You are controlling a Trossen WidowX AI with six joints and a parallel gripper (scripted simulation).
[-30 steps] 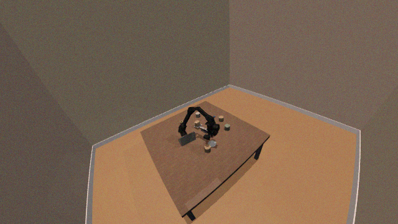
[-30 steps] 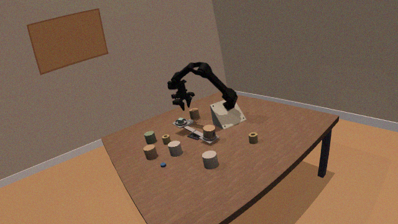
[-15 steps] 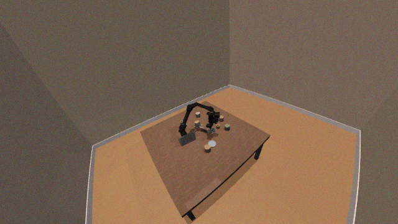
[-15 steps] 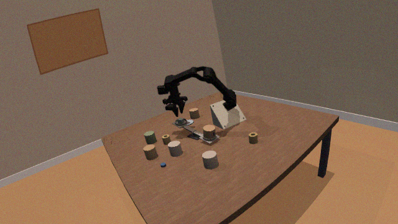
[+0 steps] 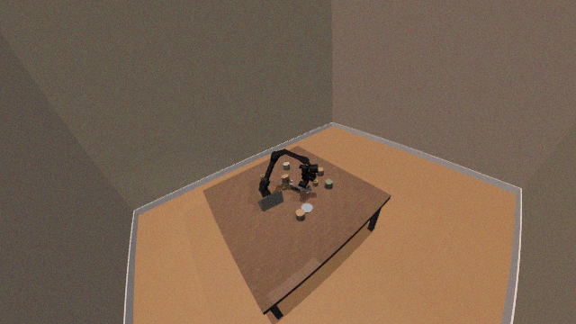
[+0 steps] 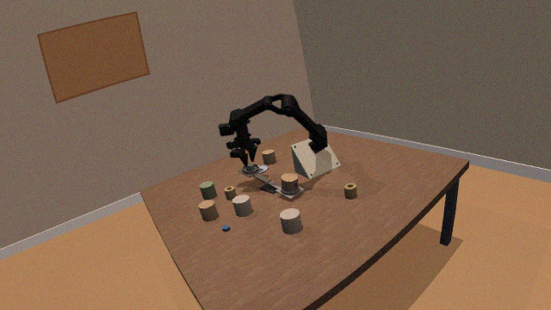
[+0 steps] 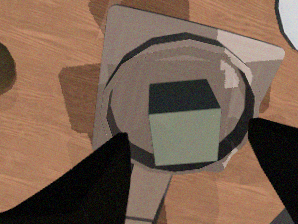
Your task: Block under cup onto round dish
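Right now my gripper tip is 20 mm above the green block. Also, from my gripper tip: round dish (100 mm behind, 120 mm to the right, 100 mm below); balance (20 mm behind, 120 mm to the left, 80 mm below); balance beam (20 mm behind, 120 mm to the left, 60 mm below).
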